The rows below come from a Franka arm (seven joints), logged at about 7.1 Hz.
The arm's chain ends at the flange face. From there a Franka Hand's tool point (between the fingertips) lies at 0.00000 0.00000 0.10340 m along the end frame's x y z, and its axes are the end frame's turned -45 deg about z.
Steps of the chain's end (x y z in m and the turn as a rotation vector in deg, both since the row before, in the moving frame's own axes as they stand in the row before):
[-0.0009 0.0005 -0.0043 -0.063 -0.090 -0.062]
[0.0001 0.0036 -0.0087 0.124 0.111 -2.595]
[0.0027 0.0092 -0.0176 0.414 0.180 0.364]
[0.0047 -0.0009 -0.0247 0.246 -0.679 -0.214]
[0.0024 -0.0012 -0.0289 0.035 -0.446 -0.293]
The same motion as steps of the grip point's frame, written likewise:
[-0.0012 -0.0003 -0.0043 0.019 -0.108 -0.062]
[-0.0022 0.0026 -0.0087 0.009 0.166 -2.595]
[-0.0038 0.0081 -0.0176 0.165 0.420 0.364]
[0.0034 0.0015 -0.0247 0.654 -0.306 -0.214]
[0.0020 0.0002 -0.0289 0.340 -0.291 -0.293]

